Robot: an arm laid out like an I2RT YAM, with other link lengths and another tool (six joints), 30 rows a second.
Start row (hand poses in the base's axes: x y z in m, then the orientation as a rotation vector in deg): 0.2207, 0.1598, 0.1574, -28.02, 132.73, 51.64
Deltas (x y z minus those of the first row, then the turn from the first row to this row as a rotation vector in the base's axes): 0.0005, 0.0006, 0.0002, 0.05, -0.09, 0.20; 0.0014, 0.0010, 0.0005, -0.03, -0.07, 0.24; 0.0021, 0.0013, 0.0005, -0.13, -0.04, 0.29; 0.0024, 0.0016, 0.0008, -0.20, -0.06, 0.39; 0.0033, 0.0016, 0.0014, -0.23, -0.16, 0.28; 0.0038, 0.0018, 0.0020, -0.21, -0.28, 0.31; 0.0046, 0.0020, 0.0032, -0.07, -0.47, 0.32; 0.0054, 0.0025, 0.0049, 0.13, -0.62, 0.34; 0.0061, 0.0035, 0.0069, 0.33, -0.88, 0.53; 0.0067, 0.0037, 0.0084, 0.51, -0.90, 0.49; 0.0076, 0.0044, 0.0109, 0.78, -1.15, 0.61; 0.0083, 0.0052, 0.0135, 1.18, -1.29, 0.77; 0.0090, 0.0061, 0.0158, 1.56, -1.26, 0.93
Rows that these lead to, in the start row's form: 0.2212, 0.1604, 0.1576, -28.27, 132.61, 51.75; 0.2221, 0.1608, 0.1579, -28.34, 132.67, 51.69; 0.2228, 0.1611, 0.1579, -28.44, 132.75, 51.61; 0.2231, 0.1614, 0.1582, -28.59, 132.77, 51.57; 0.2240, 0.1614, 0.1588, -28.51, 132.70, 51.45; 0.2245, 0.1616, 0.1594, -28.58, 132.58, 51.43; 0.2253, 0.1618, 0.1606, -28.59, 132.33, 51.51; 0.2261, 0.1623, 0.1623, -28.59, 132.08, 51.67; 0.2268, 0.1633, 0.1643, -28.82, 131.73, 51.87; 0.2274, 0.1635, 0.1658, -28.70, 131.61, 52.04; 0.2283, 0.1642, 0.1683, -28.81, 131.23, 52.29; 0.2290, 0.1650, 0.1709, -28.89, 130.87, 52.74; 0.2297, 0.1659, 0.1732, -28.91, 130.67, 53.25
